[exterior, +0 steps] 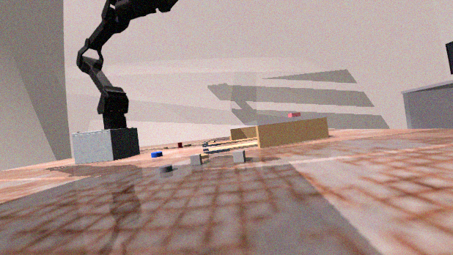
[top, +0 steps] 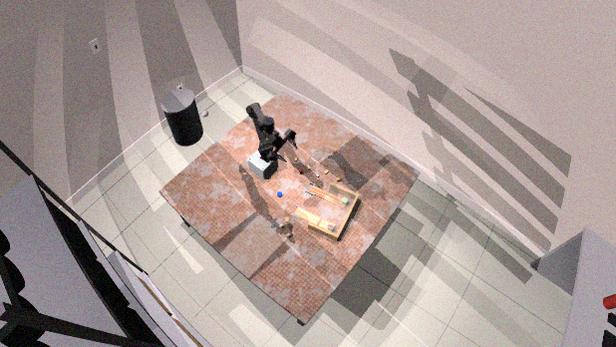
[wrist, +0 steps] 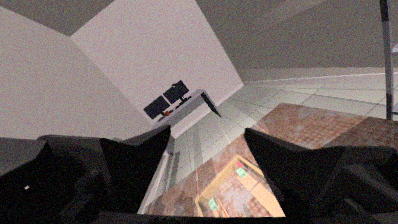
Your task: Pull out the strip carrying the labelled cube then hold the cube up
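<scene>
My gripper tip is 46 cm above the red cube, 23 cm to the right of it and 8 cm past it. From my gripper tip the other things lie so: speckled tan strip (47 cm below, 12 cm ahead, 3 cm to the right).
</scene>
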